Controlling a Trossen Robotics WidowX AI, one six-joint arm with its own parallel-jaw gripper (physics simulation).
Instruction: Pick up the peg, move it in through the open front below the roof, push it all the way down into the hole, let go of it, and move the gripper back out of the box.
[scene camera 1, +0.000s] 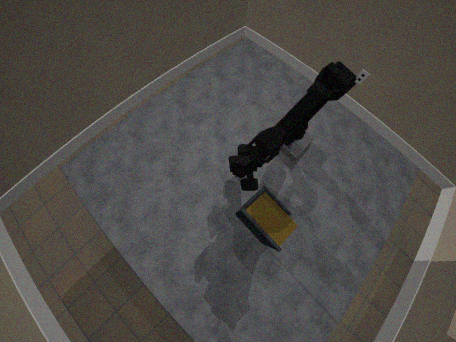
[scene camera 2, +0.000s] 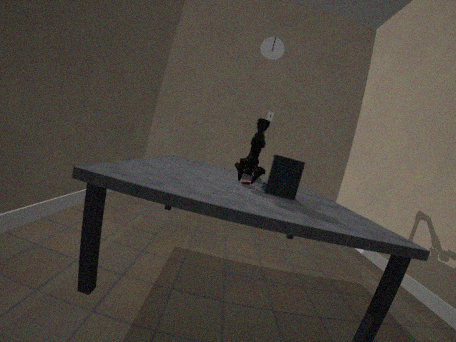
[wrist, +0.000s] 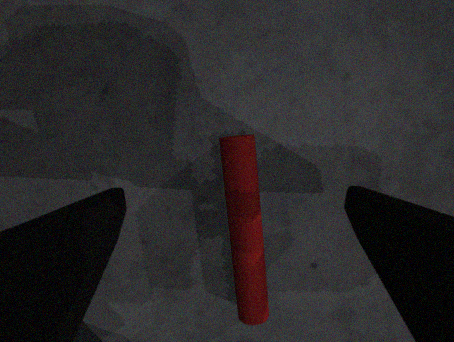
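The red peg lies on its side on the table, well apart from both fingertips. It runs lengthwise between the two fingers in the wrist view and is hidden under the arm in scene camera 1. My gripper is wide open and empty, with one black finger on each side of the peg; its exact height over the table is hard to tell. The box stands beside the gripper, with a yellow roof on top. Its open front and the hole are hidden.
The grey table carries the arm, the peg and the box. In scene camera 1 the box is close to the gripper, toward the lower right. Dark shadows of the arm fall across the table and around the peg.
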